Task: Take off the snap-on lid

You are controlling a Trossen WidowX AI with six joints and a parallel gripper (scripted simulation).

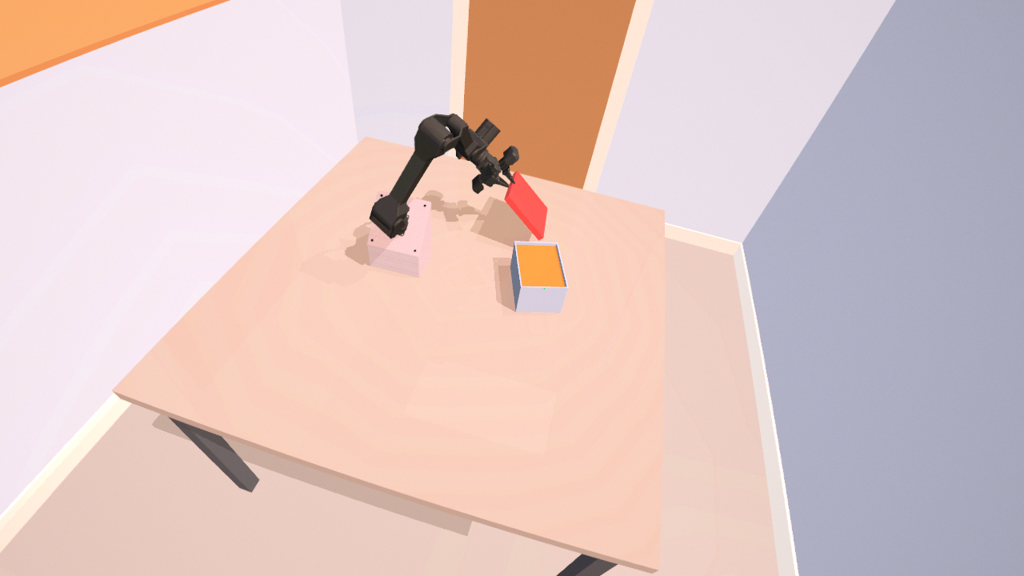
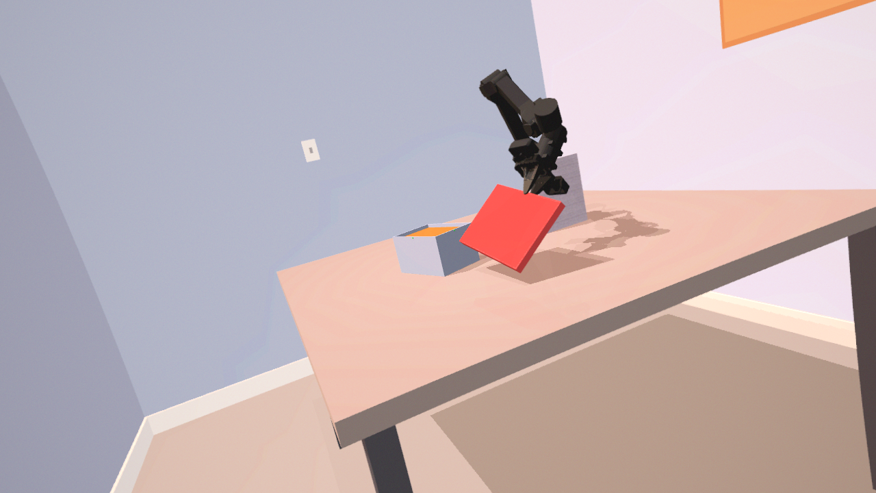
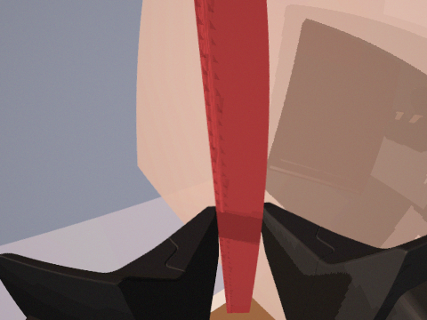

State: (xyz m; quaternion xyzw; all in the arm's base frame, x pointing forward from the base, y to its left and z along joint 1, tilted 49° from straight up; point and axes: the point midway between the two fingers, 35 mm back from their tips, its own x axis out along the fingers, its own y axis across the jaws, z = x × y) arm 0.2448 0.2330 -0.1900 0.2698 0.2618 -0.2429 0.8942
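My gripper tip is now 60 mm short of the red lid, 50 mm above it and 10 mm to the left of it. Round my gripper tip: grey storage box (270 mm to the right, 160 mm ahead, 110 mm below).
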